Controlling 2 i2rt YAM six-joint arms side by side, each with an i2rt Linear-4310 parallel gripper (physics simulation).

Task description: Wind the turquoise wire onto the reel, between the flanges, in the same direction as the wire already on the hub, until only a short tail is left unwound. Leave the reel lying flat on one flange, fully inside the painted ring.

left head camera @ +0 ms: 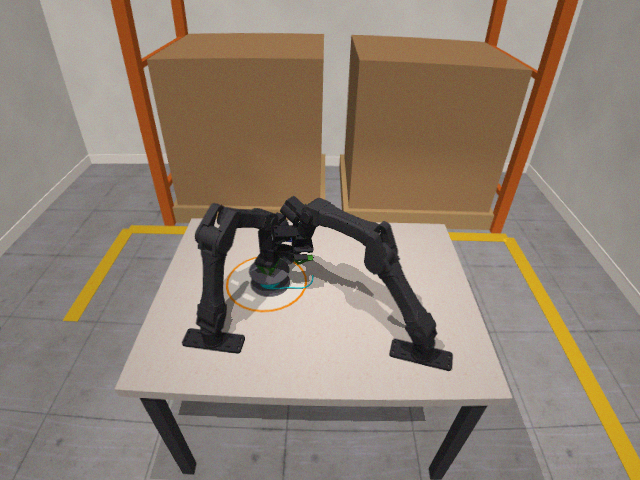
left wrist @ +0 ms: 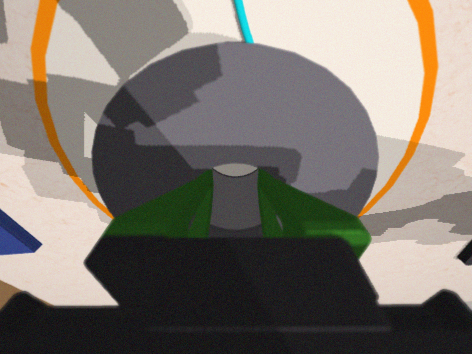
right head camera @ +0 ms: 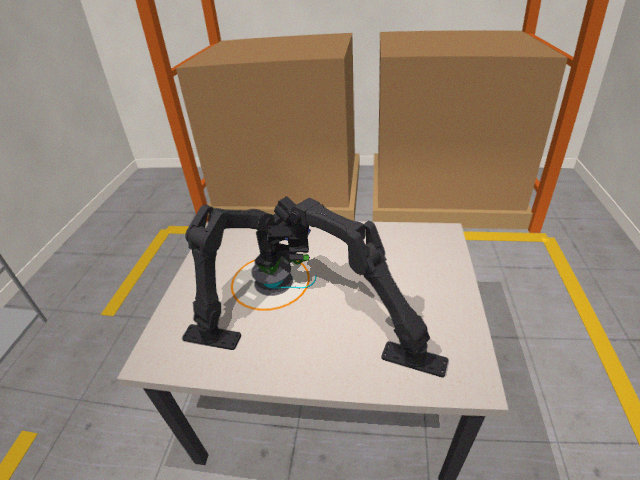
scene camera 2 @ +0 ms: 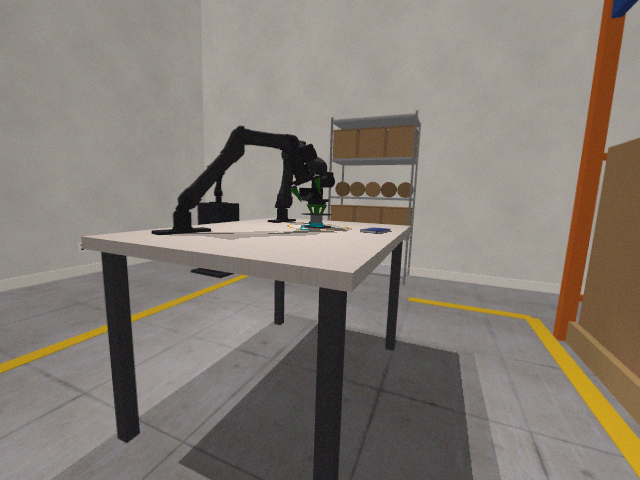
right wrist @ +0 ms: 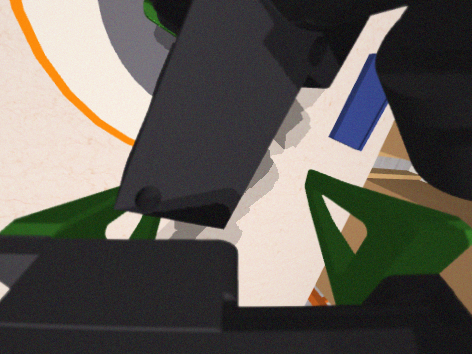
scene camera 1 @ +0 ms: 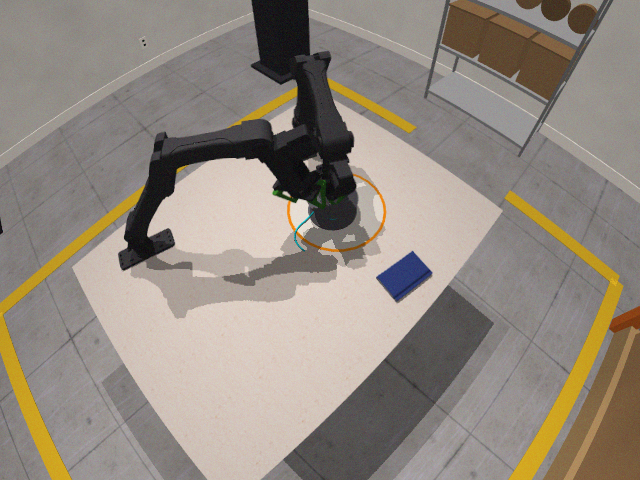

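Seen in the pictures: left gripper, fingertip midpoint: (left head camera: 269, 275) (left wrist: 235, 176) (right head camera: 272, 274) (scene camera 2: 316, 219) (scene camera 1: 332, 202); right gripper, fingertip midpoint: (left head camera: 296, 252) (right head camera: 296, 252) (scene camera 2: 310, 198) (scene camera 1: 310, 204); left arm's base, origin of the base link: (left head camera: 213, 341) (right head camera: 211, 337) (scene camera 2: 282, 221); right arm's base, origin of the base link: (left head camera: 420, 355) (right head camera: 414, 359) (scene camera 2: 182, 232) (scene camera 1: 146, 249).
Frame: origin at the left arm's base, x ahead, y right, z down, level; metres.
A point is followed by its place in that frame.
Note:
The dark grey reel (left head camera: 258, 276) {z -0.063, x 0.264, y 0.094 m} (scene camera 1: 333, 219) {z -0.064, x 0.361, y 0.174 m} (left wrist: 300, 110) {z -0.065, x 0.265, y 0.173 m} lies flat on one flange inside the orange painted ring (left head camera: 263, 311) {z 0.001, x 0.155, y 0.133 m} (scene camera 1: 338, 250) {z 0.000, x 0.423, y 0.206 m} (left wrist: 429, 65) {z 0.000, x 0.164, y 0.163 m}. My left gripper (left wrist: 235, 176) {z -0.039, x 0.302, y 0.126 m} (scene camera 2: 316, 207) {z -0.039, x 0.302, y 0.126 m} is shut on the post standing up from the reel's top flange. Turquoise wire (left head camera: 297, 287) {z -0.006, x 0.284, y 0.235 m} (right head camera: 297, 287) {z -0.005, x 0.282, y 0.230 m} (scene camera 1: 295, 235) {z -0.004, x 0.305, y 0.272 m} (left wrist: 243, 22) {z -0.007, x 0.281, y 0.208 m} leaves the reel between the flanges and curves out across the ring; some shows on the hub. My right gripper (scene camera 1: 303, 197) {z -0.142, x 0.326, y 0.227 m} is open, above the table beside my left wrist, with a dark part of my left arm across its view by its left finger.
My two arms crowd together over the reel, their wrists very close or touching. A blue block (scene camera 1: 404, 275) {z -0.012, x 0.608, y 0.120 m} (scene camera 2: 375, 229) {z -0.012, x 0.611, y 0.132 m} (right wrist: 360, 105) {z -0.012, x 0.585, y 0.118 m} lies on the table outside the ring, near an edge. Large brown boxes (left head camera: 242, 118) stand beyond the table.

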